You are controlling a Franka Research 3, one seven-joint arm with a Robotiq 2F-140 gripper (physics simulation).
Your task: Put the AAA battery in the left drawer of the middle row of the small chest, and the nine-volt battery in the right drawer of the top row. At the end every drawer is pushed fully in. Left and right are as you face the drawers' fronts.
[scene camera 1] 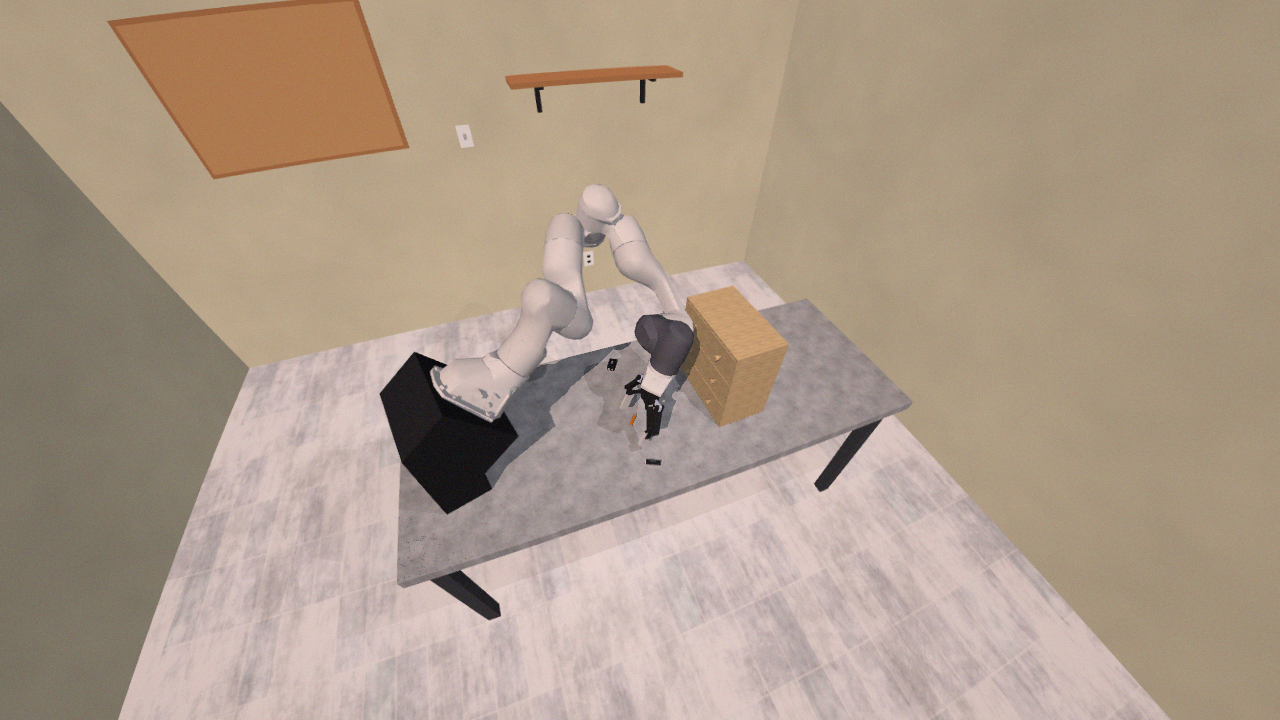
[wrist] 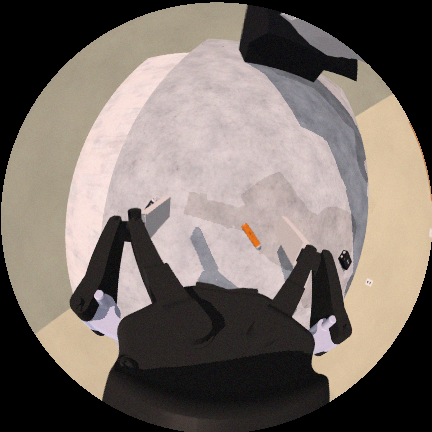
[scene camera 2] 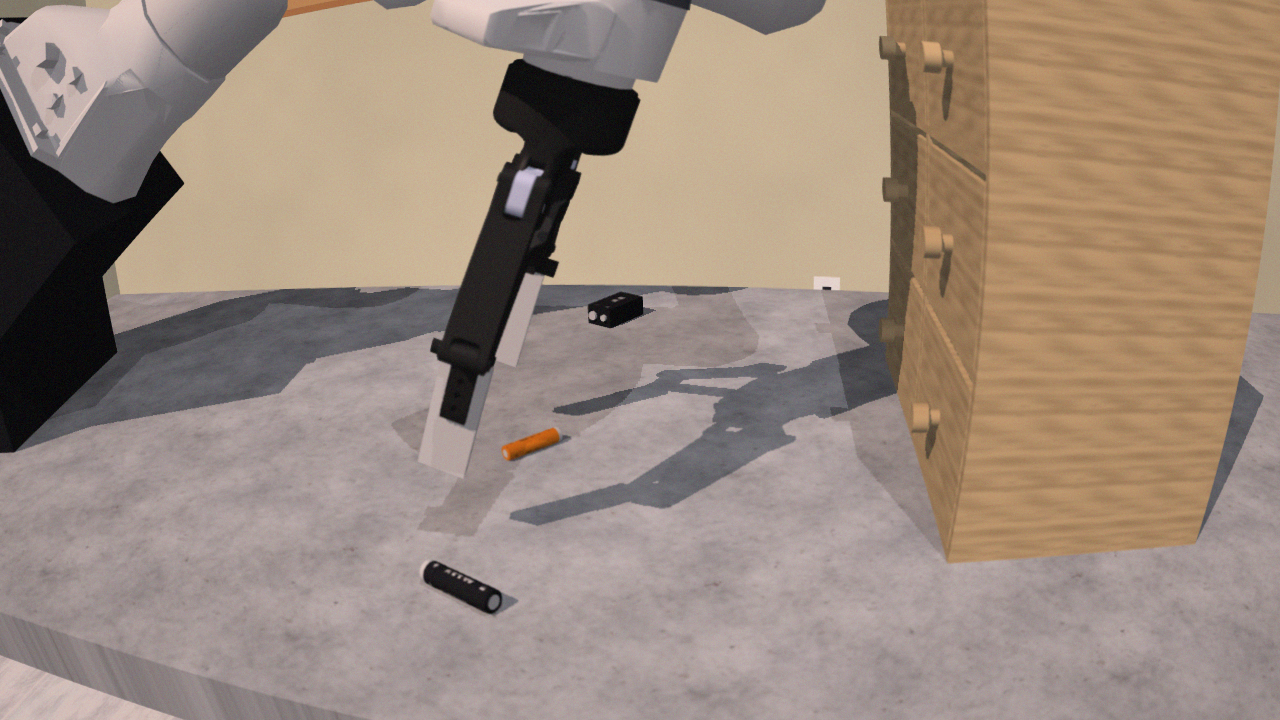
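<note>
The small orange battery (scene camera 1: 632, 419) (scene camera 2: 531, 444) (wrist: 251, 235), taken as the AAA, lies on its side on the table. The black block-shaped nine-volt battery (scene camera 1: 612, 364) (scene camera 2: 614, 309) (wrist: 345, 259) lies farther back. My gripper (scene camera 1: 640, 419) (scene camera 2: 480, 408) (wrist: 225, 215) is open and empty, tilted, with its fingertips above the table; in the wrist view the orange battery shows between its fingers, nearer the right one. The wooden chest (scene camera 1: 754, 385) (scene camera 2: 1109, 268) has two columns and three rows of knobbed drawers, which look pushed in. The left column's fronts are in shadow.
A larger black cylindrical battery (scene camera 1: 653, 462) (scene camera 2: 460, 587) lies near the table's front edge; in the wrist view the left finger mostly hides it. The chest stands to the right of the gripper in both scene views. The black robot base (scene camera 1: 447, 447) is at the table's left end.
</note>
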